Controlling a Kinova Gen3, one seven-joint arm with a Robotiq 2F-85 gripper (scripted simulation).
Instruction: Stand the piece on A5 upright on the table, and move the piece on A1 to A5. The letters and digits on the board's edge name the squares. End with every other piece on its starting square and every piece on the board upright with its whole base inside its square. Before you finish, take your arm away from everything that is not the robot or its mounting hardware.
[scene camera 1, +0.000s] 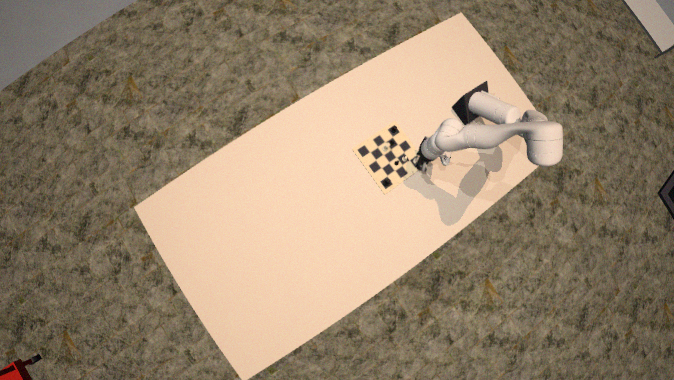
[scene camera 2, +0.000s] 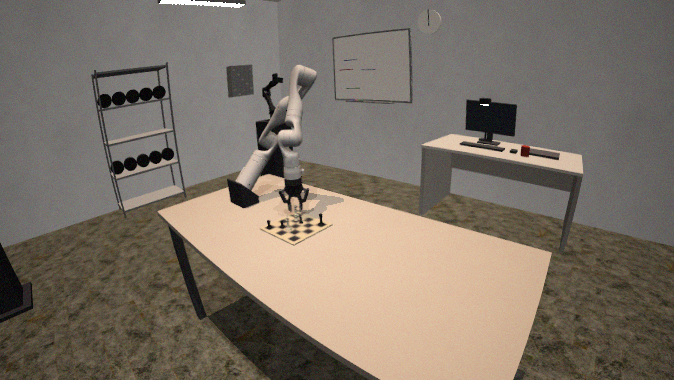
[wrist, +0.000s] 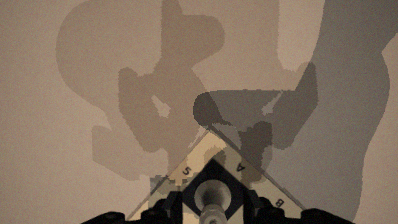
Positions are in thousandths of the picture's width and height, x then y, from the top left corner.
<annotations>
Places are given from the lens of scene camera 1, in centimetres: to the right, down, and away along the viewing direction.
chessboard (scene camera 1: 565, 433): 17, -10, 141
</annotations>
